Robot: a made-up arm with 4 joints. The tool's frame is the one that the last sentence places.
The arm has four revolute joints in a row. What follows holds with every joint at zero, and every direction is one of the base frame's. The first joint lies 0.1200 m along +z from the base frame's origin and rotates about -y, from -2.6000 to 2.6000 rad. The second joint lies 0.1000 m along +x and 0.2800 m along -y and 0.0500 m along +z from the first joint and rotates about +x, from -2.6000 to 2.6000 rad. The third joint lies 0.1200 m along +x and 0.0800 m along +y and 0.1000 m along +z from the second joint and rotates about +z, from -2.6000 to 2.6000 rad. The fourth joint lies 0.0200 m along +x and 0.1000 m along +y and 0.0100 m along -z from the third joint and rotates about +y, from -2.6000 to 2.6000 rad. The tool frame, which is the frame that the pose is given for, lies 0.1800 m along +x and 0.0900 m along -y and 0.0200 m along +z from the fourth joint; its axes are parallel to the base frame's.
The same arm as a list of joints. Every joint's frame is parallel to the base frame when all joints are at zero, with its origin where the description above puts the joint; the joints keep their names.
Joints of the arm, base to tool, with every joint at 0 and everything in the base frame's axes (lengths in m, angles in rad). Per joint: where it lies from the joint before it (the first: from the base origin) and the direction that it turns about. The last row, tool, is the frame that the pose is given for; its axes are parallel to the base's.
joint 1: origin 0 0 0.12 axis -y
joint 2: origin 0.1 -0.28 0.05 axis +x
joint 3: origin 0.12 0.08 0.1 axis +z
joint 4: origin 0.02 0.1 -0.01 axis +y
tool: origin 0.18 -0.09 0.02
Joint limits (rad, base to tool): -2.6..2.6 -2.6..2.6 -2.6..2.6 -2.6..2.6

